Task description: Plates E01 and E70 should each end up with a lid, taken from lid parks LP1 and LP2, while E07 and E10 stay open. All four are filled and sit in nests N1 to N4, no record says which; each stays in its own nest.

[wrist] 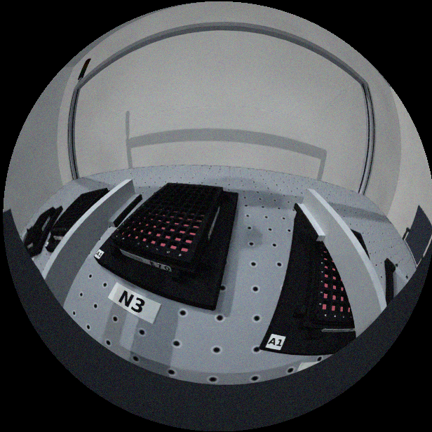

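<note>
A black plate [165, 220] with red-filled wells sits in the black nest [227, 240] behind the N3 label [132, 302]. Its front label is dim and appears to read E70. Its wells show with no lid over them. My gripper [216, 189] is open and empty; its two fingers stand wide apart, the left one beside the N3 plate's left side, the right one in front of another nest. That second nest [292, 285], at the right, holds another black plate [332, 295] with red wells, partly hidden by the right finger; its code cannot be read. No lid can be made out.
A black plate or nest [82, 207] stands behind the left finger, with another dark object [42, 232] further left. A small dark block [389, 275] stands right of the right finger. A dark blue panel [419, 235] is at the far right edge. The table [200, 330] is perforated.
</note>
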